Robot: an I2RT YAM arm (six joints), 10 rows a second.
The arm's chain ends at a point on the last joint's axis. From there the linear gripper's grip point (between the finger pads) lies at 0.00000 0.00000 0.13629 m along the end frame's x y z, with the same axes.
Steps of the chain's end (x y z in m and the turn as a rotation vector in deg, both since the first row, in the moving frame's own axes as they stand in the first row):
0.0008 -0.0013 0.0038 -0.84 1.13 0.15
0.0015 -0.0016 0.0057 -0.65 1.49 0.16
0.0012 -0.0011 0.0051 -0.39 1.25 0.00
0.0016 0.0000 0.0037 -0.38 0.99 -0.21
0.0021 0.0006 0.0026 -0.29 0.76 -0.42
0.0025 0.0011 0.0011 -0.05 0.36 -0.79
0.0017 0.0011 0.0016 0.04 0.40 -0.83
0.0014 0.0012 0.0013 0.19 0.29 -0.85
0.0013 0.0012 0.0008 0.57 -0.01 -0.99
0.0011 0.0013 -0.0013 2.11 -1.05 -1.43
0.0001 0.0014 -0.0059 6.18 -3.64 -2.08
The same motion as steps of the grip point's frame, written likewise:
0.0035 0.0007 0.0038 -0.84 1.13 0.15
0.0050 0.0000 0.0056 -0.65 1.49 0.16
0.0042 -0.0002 0.0051 -0.39 1.25 0.00
0.0040 0.0009 0.0037 -0.38 0.99 -0.21
0.0039 0.0013 0.0026 -0.29 0.76 -0.42
0.0034 0.0012 0.0011 -0.05 0.36 -0.79
0.0027 0.0010 0.0016 0.04 0.40 -0.83
0.0021 0.0007 0.0013 0.19 0.29 -0.85
0.0013 -0.0002 0.0008 0.57 -0.01 -0.99
-0.0015 -0.0037 -0.0014 2.11 -1.05 -1.43
-0.0088 -0.0131 -0.0070 6.18 -3.64 -2.08

